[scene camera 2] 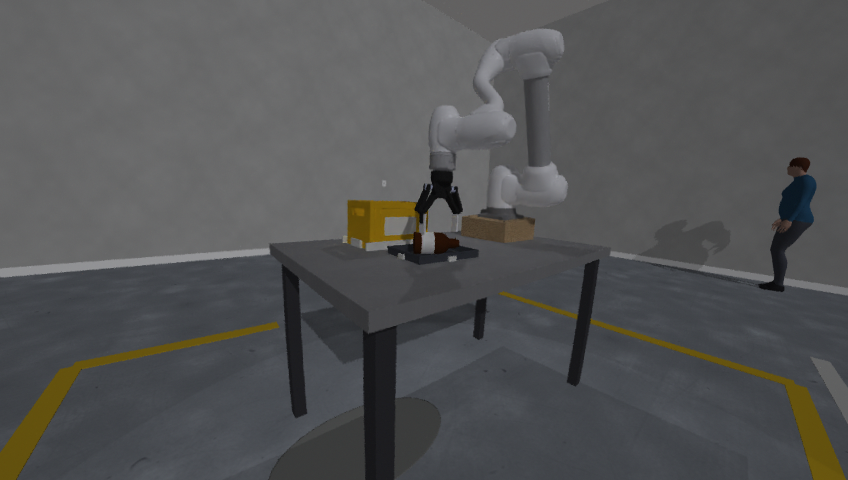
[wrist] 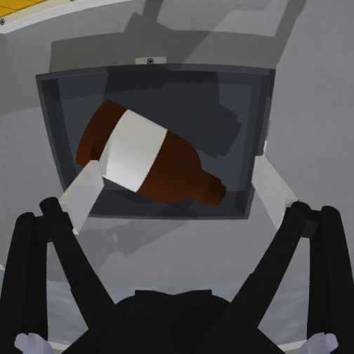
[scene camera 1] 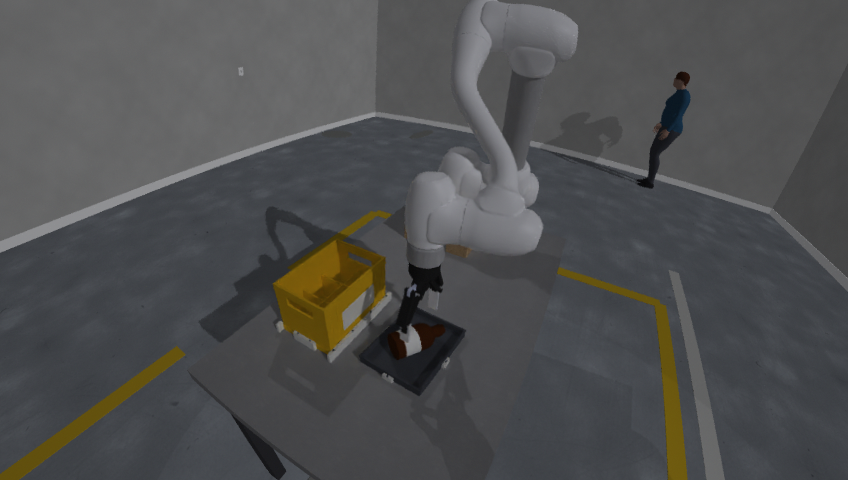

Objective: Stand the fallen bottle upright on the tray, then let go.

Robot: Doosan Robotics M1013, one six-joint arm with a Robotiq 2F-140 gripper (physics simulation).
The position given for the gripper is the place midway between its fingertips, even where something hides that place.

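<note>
A brown bottle [scene camera 1: 422, 337] is in view, visible in the wrist view [wrist: 132, 151] too. With it the scene has the gripper [scene camera 1: 419, 323], which can also be seen in the wrist view [wrist: 176, 170] and in scene camera 2 [scene camera 2: 438, 232].
</note>
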